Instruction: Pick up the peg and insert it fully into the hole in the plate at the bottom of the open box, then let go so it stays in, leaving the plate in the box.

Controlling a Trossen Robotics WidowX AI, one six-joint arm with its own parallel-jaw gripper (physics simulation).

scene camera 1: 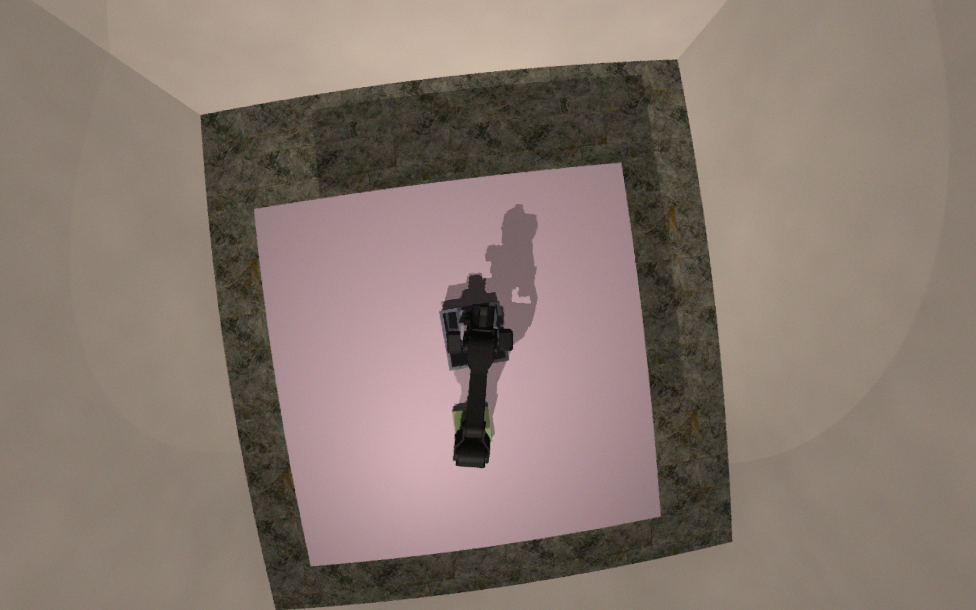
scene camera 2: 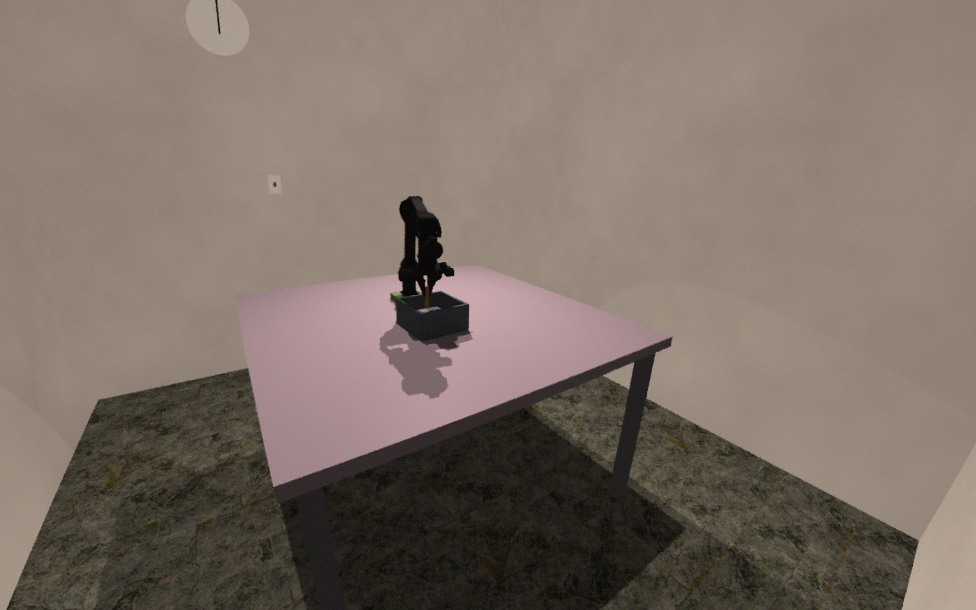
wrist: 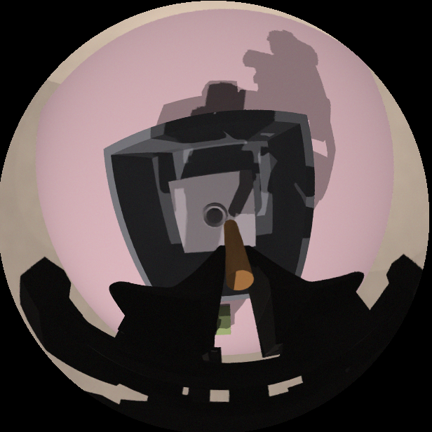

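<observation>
My gripper is shut on the peg and holds it over the open box. The orange-brown peg points down from the fingers, slightly tilted in the wrist view. Its lower end shows just right of and below the plate's hole in that view. The light grey plate lies at the bottom of the box. Its round hole shows uncovered. The dark blue-grey open box stands on the table. In scene camera 1 the arm hides the peg, the fingers and the hole.
The pink table carries the box. The box walls stand up around the plate. A green patch lies by the arm's base. Shadows of the arm fall beyond the box.
</observation>
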